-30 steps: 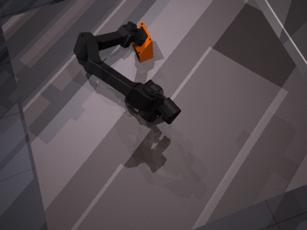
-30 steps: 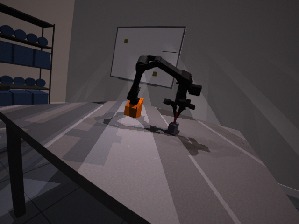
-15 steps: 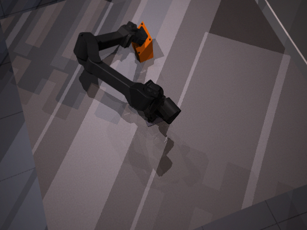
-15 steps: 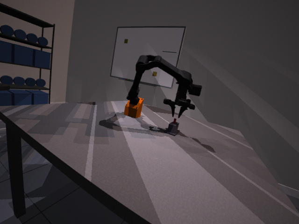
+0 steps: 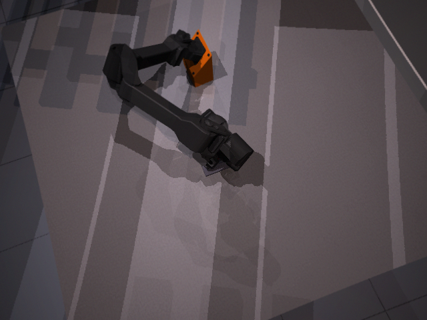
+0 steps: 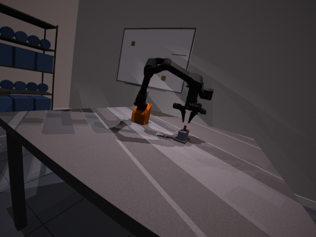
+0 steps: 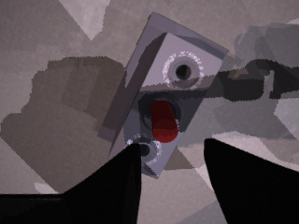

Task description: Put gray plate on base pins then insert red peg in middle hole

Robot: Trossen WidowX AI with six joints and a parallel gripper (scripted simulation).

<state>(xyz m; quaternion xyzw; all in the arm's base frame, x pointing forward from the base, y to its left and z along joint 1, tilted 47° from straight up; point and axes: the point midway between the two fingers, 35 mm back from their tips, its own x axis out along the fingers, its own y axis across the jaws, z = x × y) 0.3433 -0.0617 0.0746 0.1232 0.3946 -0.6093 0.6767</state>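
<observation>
Now: gripper tip 6 cm above the red peg. Also, from my gripper tip: dark flat base 10 cm below; gray plate 6 cm below.
</observation>
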